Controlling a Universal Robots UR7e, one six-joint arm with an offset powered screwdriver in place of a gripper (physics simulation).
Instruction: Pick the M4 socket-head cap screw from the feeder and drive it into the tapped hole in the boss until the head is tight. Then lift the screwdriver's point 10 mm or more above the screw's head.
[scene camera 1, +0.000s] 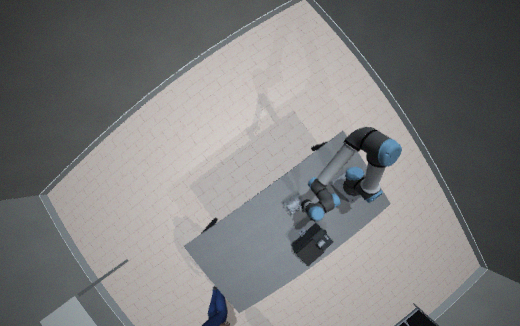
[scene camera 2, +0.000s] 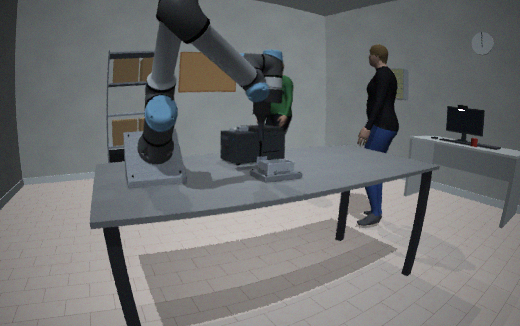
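Observation:
The screwdriver (scene camera 2: 261, 134) points straight down from the arm's wrist, its thin bit over the near-left part of the light grey housing (scene camera 2: 280, 166) (scene camera 1: 291, 205). The bit's lower end is close to the housing in scene camera 2; whether it touches cannot be told. In scene camera 1 the wrist hides most of the tool. The housing sits on a flat base plate (scene camera 2: 272, 177) on the table. The black feeder (scene camera 1: 306, 246) (scene camera 2: 240, 146) stands behind the housing in scene camera 2. The M4 screw, the boss's tapped hole and anything on the bit's point are too small to tell.
The arm's base stands on a grey plate (scene camera 2: 131, 165) at one end of the table (scene camera 1: 235, 260) (scene camera 2: 215, 202). A person in a black top (scene camera 2: 382, 97) stands beyond the table's far end. A person in green (scene camera 2: 288, 95) stands behind the feeder.

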